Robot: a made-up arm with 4 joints. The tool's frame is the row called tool.
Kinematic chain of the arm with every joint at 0, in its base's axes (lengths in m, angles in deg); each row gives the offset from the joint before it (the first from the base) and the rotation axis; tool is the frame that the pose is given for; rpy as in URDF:
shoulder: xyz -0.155 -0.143 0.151 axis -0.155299 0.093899 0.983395
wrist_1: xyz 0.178 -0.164 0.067 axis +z
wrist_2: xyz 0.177 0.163 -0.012 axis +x
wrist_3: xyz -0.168 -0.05 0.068 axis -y
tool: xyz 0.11 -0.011 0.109 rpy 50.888 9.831 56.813
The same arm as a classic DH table. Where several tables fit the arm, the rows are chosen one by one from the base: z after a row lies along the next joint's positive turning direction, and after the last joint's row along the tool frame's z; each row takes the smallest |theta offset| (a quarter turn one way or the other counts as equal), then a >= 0, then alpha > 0; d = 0 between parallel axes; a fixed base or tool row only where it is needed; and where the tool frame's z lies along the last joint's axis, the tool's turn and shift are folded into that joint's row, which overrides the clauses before.
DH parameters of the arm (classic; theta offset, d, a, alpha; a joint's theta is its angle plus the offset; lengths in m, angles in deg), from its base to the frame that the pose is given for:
base (fixed): 58.84 -0.1668 -0.2026 -10.46
shoulder: 0 -0.9837 -0.0482 10.46
wrist_1: 31.16 1.3402 0.163 90
wrist_2: 90 0.009 0.068 -90
wrist_3: 41.27 0.0061 0.0094 70.45
tool (fixed): -118.95 0.164 0 0

